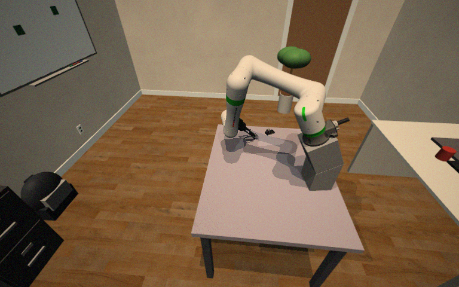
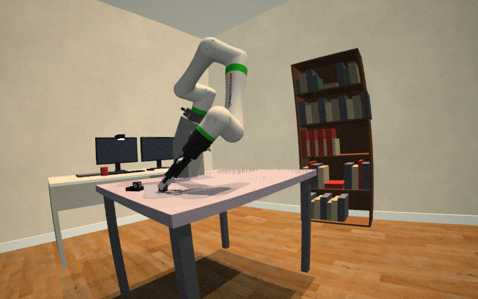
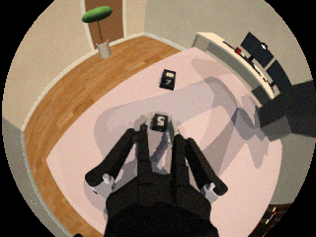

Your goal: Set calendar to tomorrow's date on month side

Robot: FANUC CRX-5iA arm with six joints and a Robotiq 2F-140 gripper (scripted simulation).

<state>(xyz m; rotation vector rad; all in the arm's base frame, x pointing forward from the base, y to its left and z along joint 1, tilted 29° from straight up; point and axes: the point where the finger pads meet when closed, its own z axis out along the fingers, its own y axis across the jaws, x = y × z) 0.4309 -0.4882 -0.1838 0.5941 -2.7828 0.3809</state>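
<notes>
My hand is 2 cm past the black digit cube, 2 cm above it and 1 cm to the left of it.
</notes>
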